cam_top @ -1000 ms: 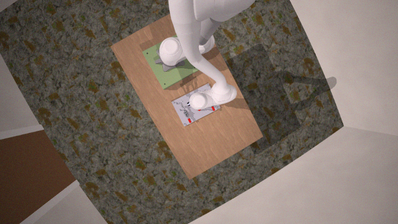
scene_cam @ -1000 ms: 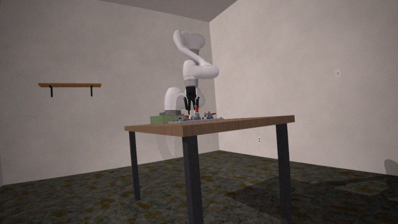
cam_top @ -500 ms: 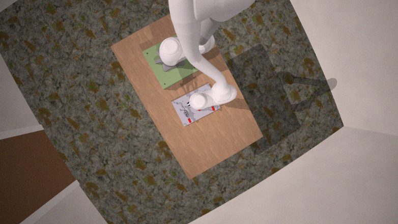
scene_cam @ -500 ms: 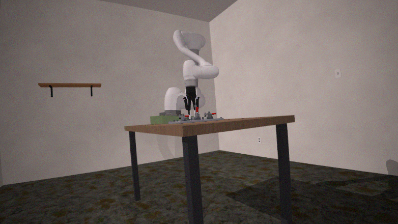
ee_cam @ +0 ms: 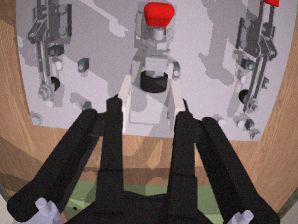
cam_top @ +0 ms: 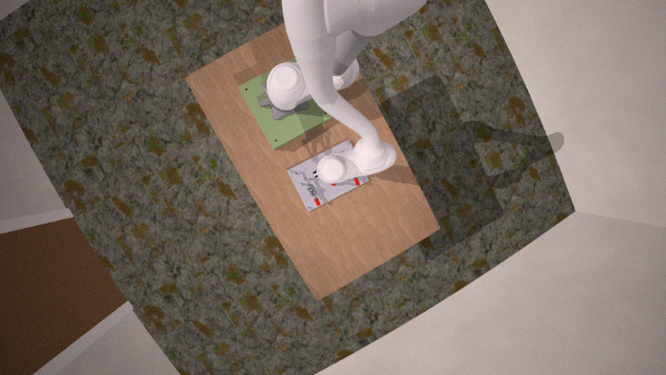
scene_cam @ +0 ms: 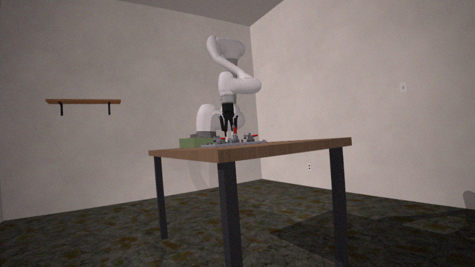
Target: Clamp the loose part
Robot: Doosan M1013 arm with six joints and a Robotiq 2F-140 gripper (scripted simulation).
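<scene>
My hand is 30 mm above the loose part. Round my hand: grey fixture plate 40 mm ahead, 50 mm below.
</scene>
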